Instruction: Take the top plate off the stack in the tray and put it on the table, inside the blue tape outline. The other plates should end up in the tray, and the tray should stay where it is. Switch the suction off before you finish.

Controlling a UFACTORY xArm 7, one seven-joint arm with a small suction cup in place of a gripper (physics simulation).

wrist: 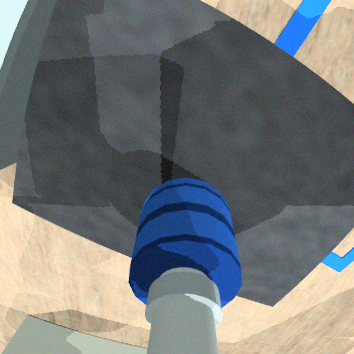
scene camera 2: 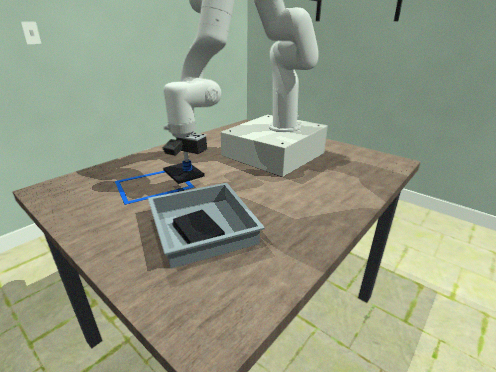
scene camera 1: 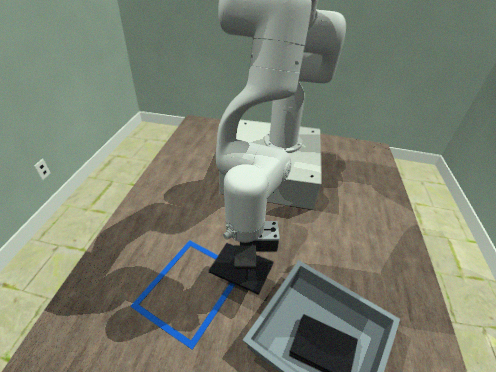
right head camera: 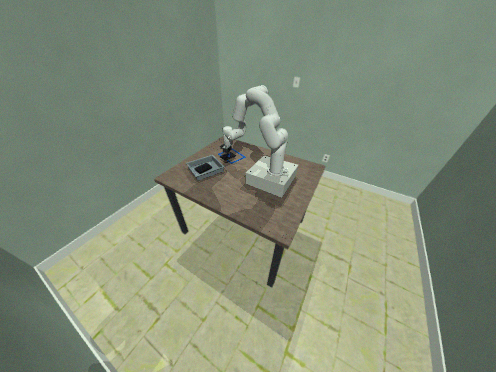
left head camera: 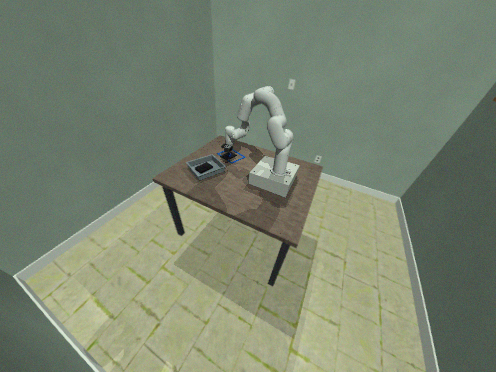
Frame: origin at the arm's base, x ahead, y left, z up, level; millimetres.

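Seen in the pictures: hand, its tool point: (wrist: 184,203) (scene camera 2: 188,172) (right head camera: 229,157) (left head camera: 229,157); arm's base, origin of its link: (scene camera 2: 284,127) (scene camera 1: 283,142) (right head camera: 275,171) (left head camera: 278,171).
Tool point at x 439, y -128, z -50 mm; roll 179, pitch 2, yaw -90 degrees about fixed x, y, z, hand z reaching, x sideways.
Pixels of each thing's top centre, then the offset from my tool point to it. Level surfaces: height alone.
- thin black plate, centre of its top: (wrist: 208,184) (scene camera 1: 241,265) (scene camera 2: 183,169) 7 mm right, 14 mm ahead, 13 mm up
- grey tray, centre of its top: (scene camera 1: 325,330) (scene camera 2: 201,211) (left head camera: 205,164) (right head camera: 205,164) 162 mm left, 146 mm ahead, 10 mm down
- black plate stack, centre of its top: (scene camera 1: 324,345) (scene camera 2: 197,225) (left head camera: 203,166) (right head camera: 203,167) 164 mm left, 166 mm ahead, 38 mm down
- wooden table, height of its surface: 60 mm down
My suction gripper (scene camera 2: 187,166) (wrist: 185,235), a blue ribbed cup, is shut on a thin black plate (scene camera 1: 222,267) (scene camera 2: 175,171) (wrist: 250,125). The plate is roughly level and appears to hang low above the table. In scene camera 1 it overlaps the back right part of the blue tape outline (scene camera 1: 162,274) (scene camera 2: 121,192) (wrist: 292,37), with much of the plate outside it; the cup is hidden there. The grey tray (scene camera 1: 273,301) (scene camera 2: 215,250) (left head camera: 202,176) stands beside the outline. A black plate stack (scene camera 1: 325,345) (scene camera 2: 197,226) lies in the tray; its plate count is unclear.
The white robot base (scene camera 1: 295,195) (scene camera 2: 255,150) stands on the wooden table (scene camera 1: 370,215) (scene camera 2: 320,210), behind the tray and the outline in scene camera 1. The tray's raised walls are close to the held plate. Arm shadows fall across the outline.
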